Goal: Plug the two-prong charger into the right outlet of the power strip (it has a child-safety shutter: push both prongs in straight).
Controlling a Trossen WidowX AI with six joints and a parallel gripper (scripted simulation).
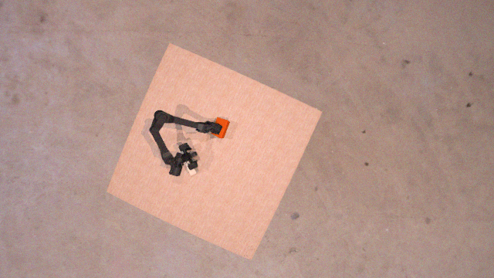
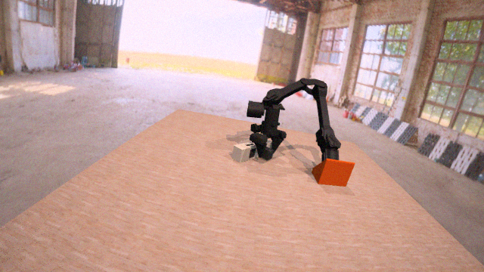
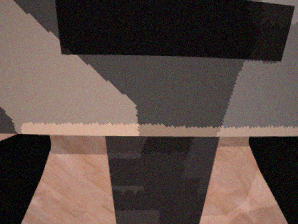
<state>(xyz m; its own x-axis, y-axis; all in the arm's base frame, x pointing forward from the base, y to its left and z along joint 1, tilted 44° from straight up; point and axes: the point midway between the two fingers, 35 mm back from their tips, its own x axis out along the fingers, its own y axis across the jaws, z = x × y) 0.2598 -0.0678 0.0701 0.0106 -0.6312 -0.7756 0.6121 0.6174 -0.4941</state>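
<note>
Right now the two-prong charger is 10 mm to the right of my gripper tip, 10 mm ahead of it and 10 mm above it.
</note>
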